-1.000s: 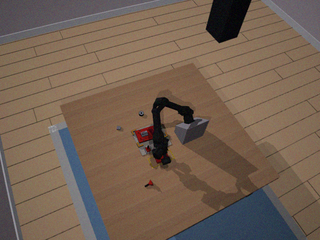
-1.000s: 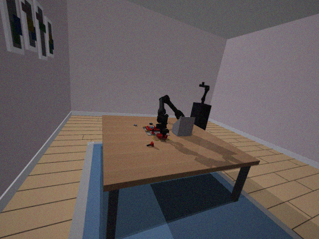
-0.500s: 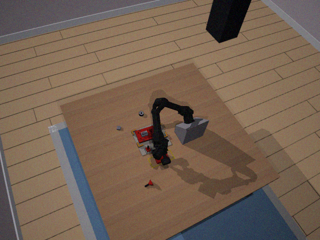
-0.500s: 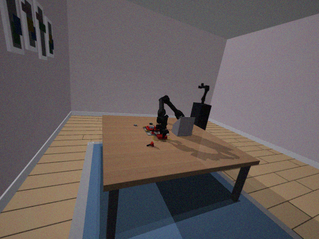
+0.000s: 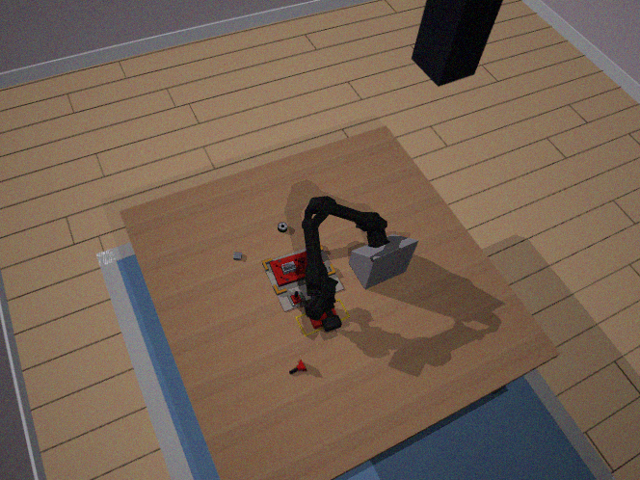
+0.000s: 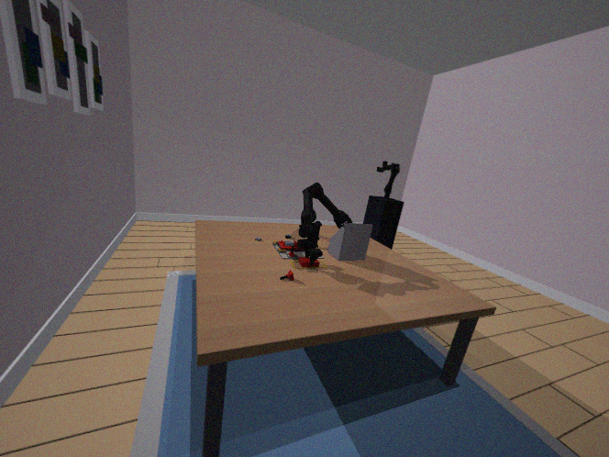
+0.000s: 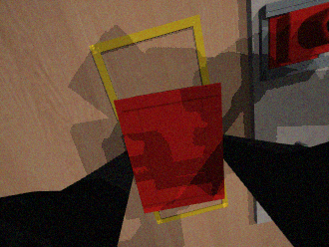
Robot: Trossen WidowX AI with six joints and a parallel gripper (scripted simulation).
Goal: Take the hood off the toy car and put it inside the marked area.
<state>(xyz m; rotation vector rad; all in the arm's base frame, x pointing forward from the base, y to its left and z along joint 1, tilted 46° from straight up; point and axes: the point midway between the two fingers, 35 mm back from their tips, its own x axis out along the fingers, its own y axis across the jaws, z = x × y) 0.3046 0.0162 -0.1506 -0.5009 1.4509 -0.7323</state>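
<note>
Right now the red hood is 10 mm above my gripper tip. The rest, counted from my gripper tip: dark ring: 430 mm to the right, 50 mm behind.
</note>
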